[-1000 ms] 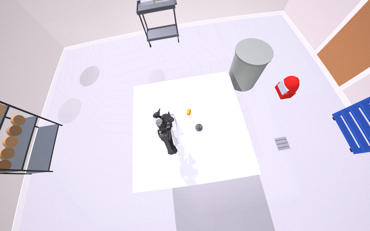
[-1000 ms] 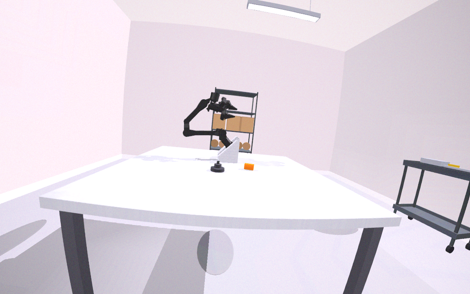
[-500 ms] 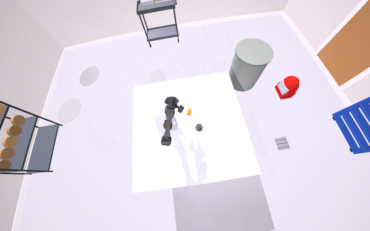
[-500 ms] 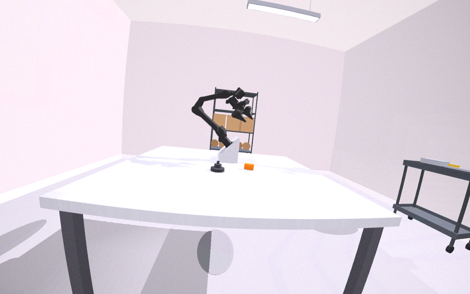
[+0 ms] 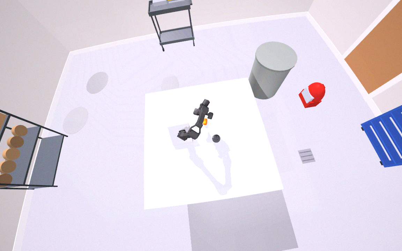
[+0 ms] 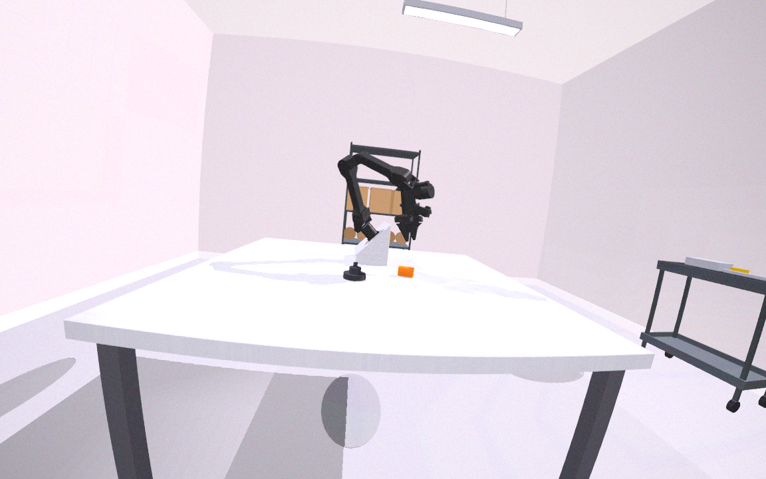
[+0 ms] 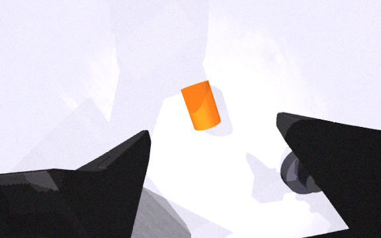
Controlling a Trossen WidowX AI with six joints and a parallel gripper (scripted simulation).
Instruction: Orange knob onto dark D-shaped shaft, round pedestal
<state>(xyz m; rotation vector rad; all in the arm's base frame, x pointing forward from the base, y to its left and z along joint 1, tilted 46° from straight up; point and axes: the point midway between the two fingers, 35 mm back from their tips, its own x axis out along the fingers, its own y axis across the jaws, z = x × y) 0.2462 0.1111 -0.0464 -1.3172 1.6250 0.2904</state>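
My gripper tip is 10 mm to the left of the orange knob and 130 mm above it. Round my gripper tip: dark round pedestal 70 mm ahead, 220 mm to the right, 120 mm below.
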